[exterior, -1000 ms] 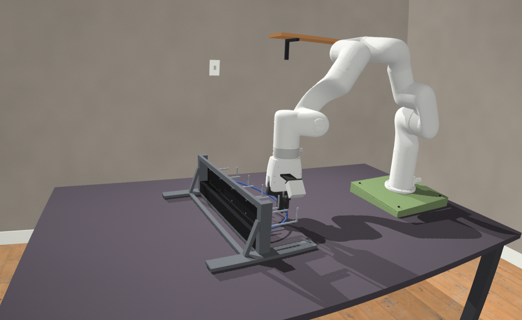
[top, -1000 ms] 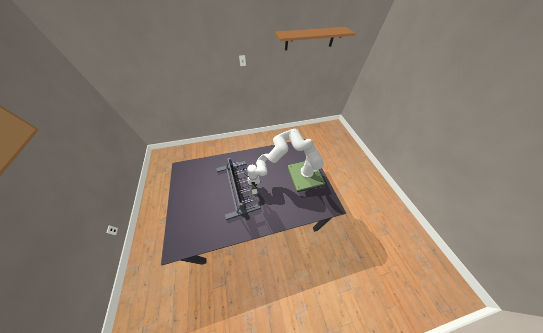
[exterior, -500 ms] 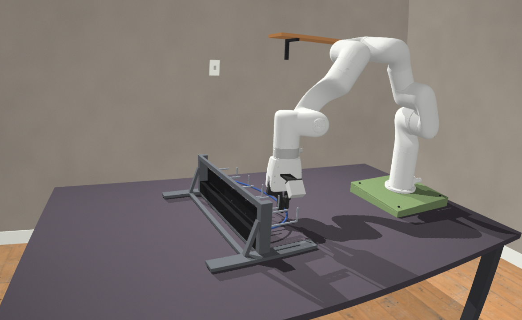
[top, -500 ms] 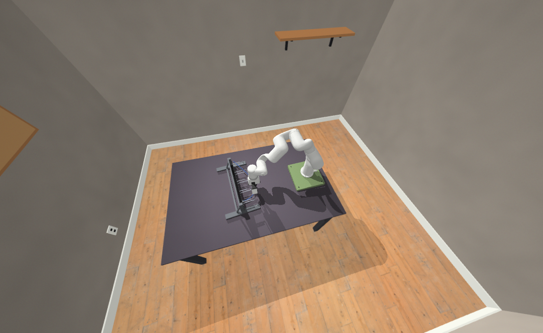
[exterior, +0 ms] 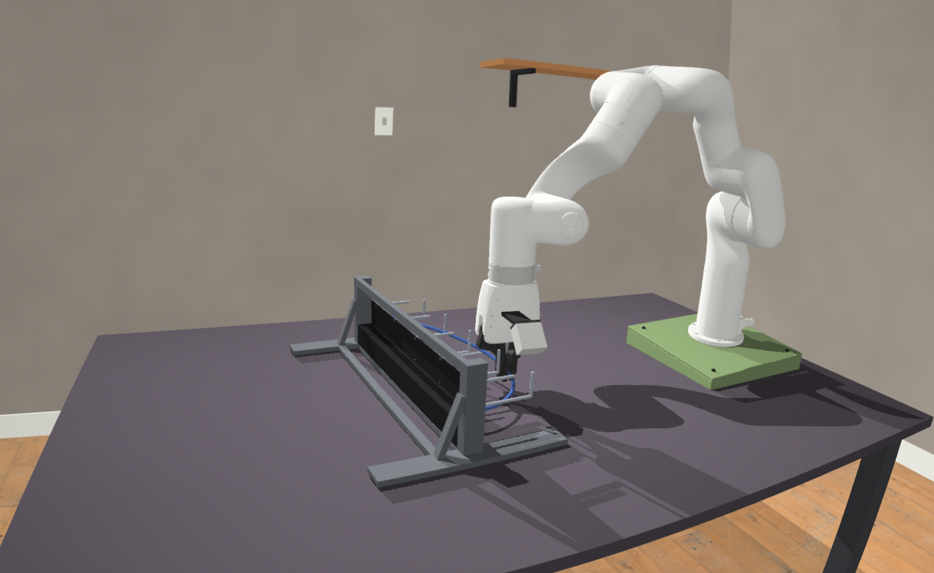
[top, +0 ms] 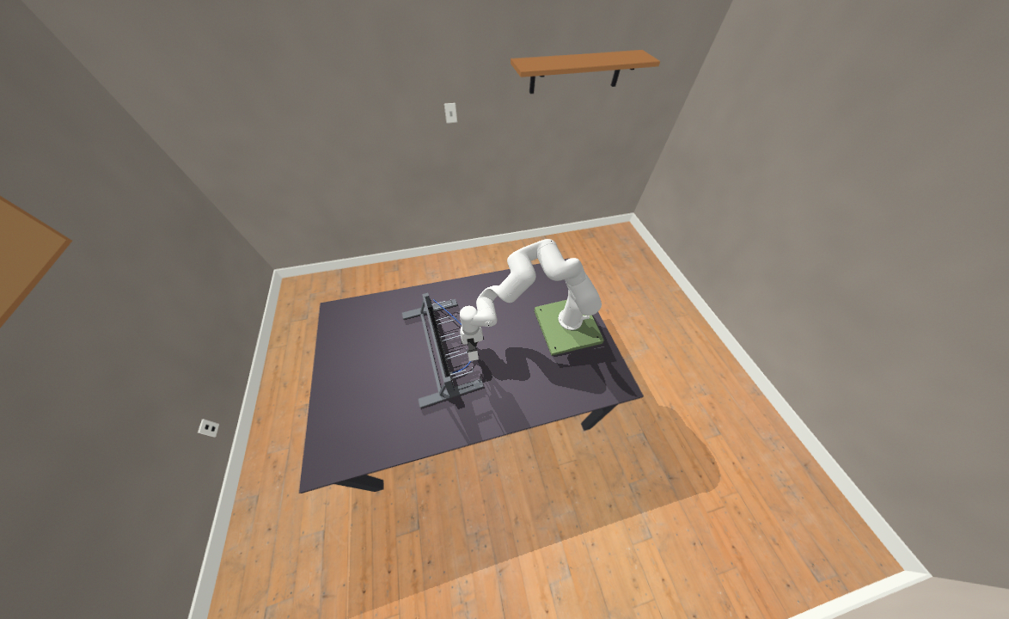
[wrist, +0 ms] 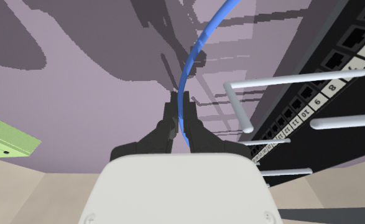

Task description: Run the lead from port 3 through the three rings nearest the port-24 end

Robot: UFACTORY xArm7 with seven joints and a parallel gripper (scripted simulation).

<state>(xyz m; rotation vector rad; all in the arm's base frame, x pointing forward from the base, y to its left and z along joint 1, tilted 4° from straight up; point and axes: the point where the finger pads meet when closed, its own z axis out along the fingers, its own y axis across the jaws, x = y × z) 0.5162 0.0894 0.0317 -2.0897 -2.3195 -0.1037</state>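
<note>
My gripper is now 170 mm short of the grey rack, 30 mm to the left of it and 20 mm below it.
</note>
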